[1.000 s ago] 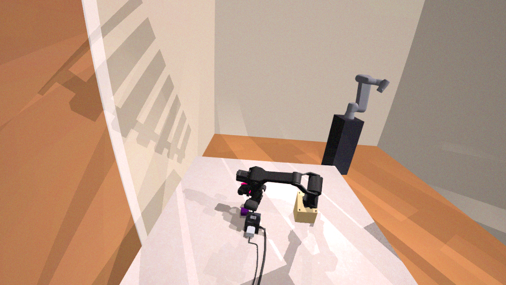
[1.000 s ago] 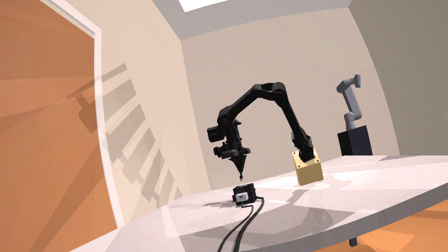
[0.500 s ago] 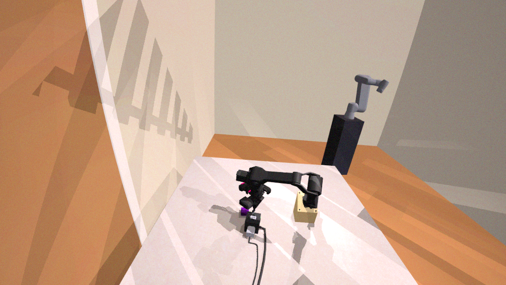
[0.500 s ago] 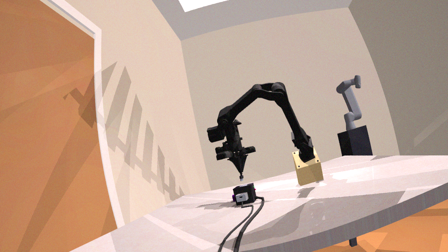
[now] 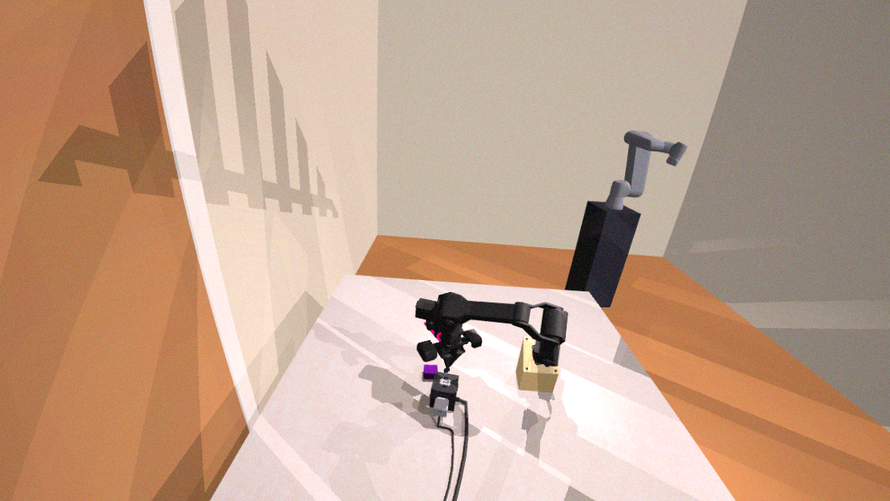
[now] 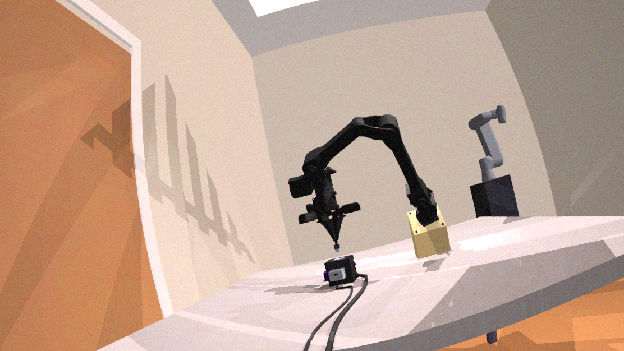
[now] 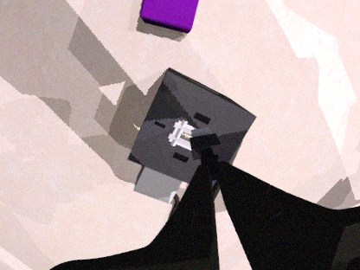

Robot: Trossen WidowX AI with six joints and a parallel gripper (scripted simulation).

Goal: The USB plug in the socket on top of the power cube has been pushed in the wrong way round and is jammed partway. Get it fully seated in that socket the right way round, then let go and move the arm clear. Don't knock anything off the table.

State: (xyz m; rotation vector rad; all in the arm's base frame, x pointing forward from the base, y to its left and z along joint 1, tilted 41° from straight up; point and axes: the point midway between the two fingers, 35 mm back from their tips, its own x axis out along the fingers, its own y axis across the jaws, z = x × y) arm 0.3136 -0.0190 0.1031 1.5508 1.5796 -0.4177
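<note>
Now: the USB plug 2 cm below my gripper tip. Round my gripper tip: purple block (4 cm ahead, 10 cm to the right, 12 cm below).
</note>
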